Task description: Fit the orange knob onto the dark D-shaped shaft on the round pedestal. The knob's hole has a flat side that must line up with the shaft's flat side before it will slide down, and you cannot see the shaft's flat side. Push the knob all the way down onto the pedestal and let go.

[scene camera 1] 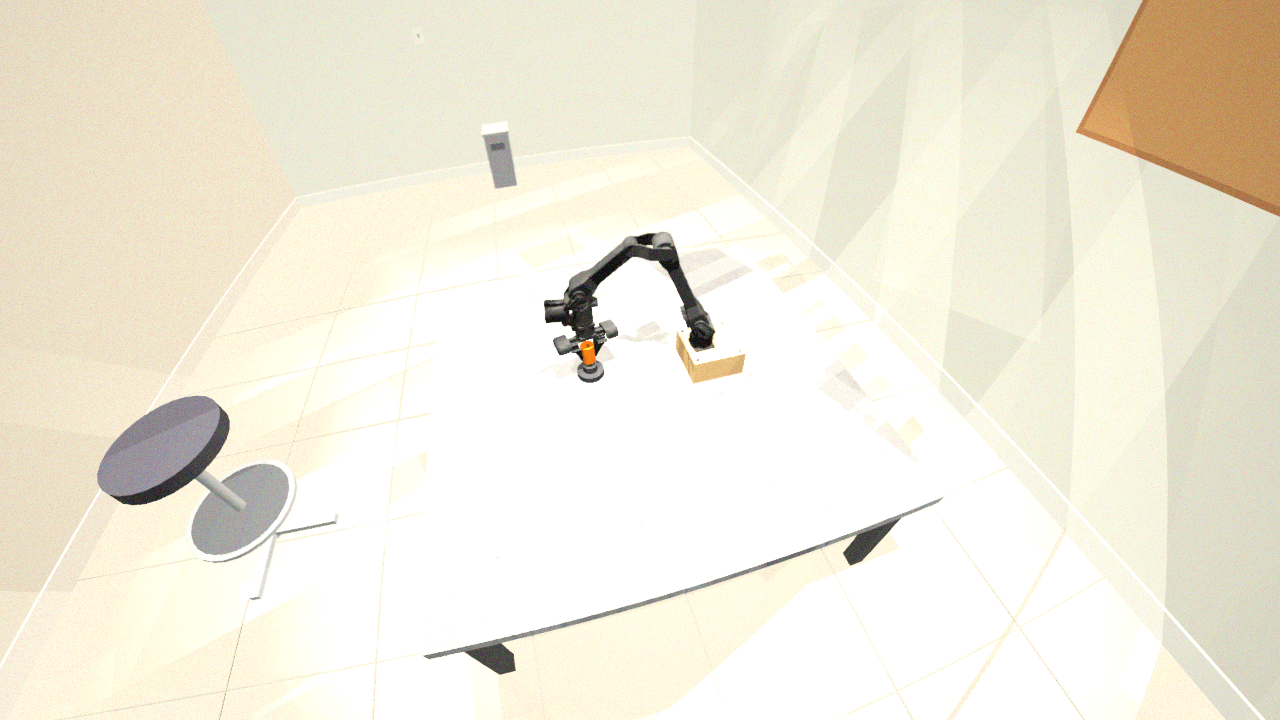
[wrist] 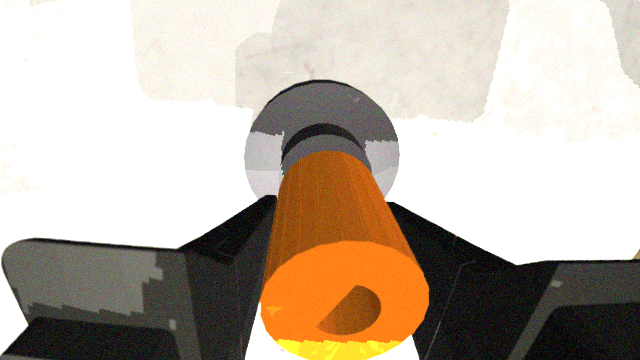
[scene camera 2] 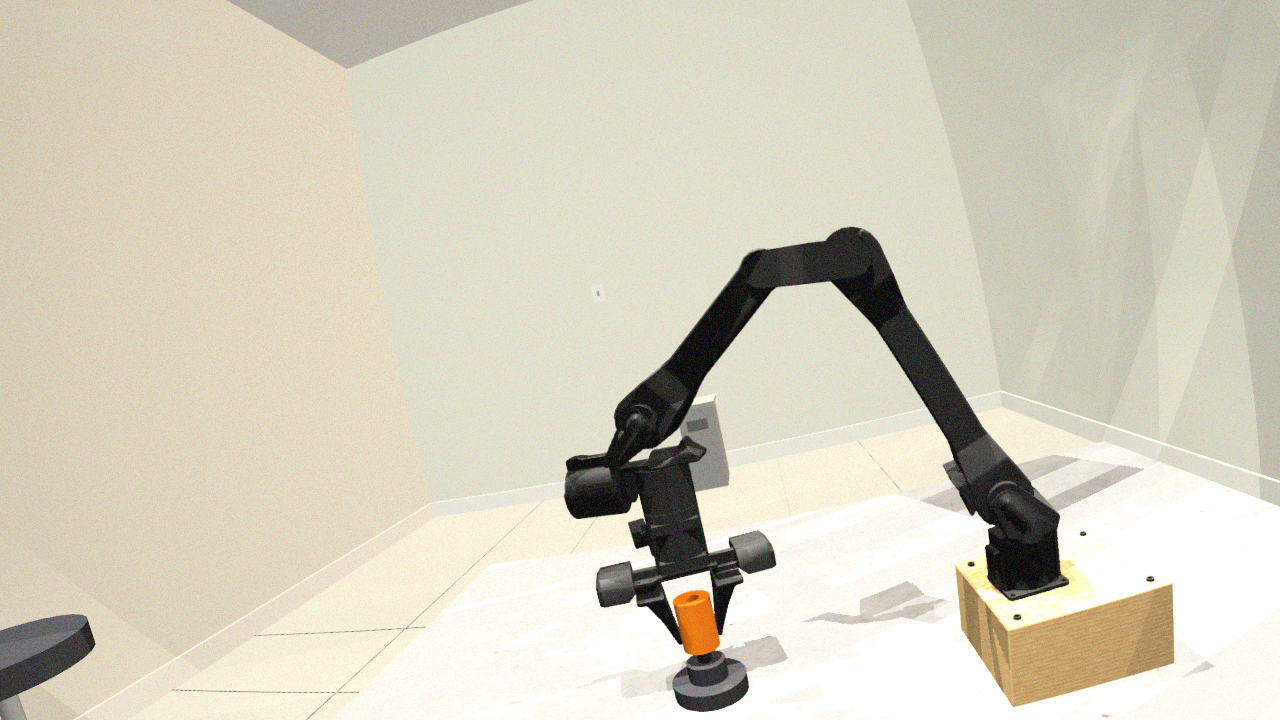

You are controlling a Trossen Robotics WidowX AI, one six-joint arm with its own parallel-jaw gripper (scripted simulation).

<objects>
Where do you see an orange knob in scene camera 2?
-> At 694, 612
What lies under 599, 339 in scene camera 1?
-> The gripper.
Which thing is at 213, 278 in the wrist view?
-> The gripper.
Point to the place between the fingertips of the gripper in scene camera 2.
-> At 700, 638
</objects>
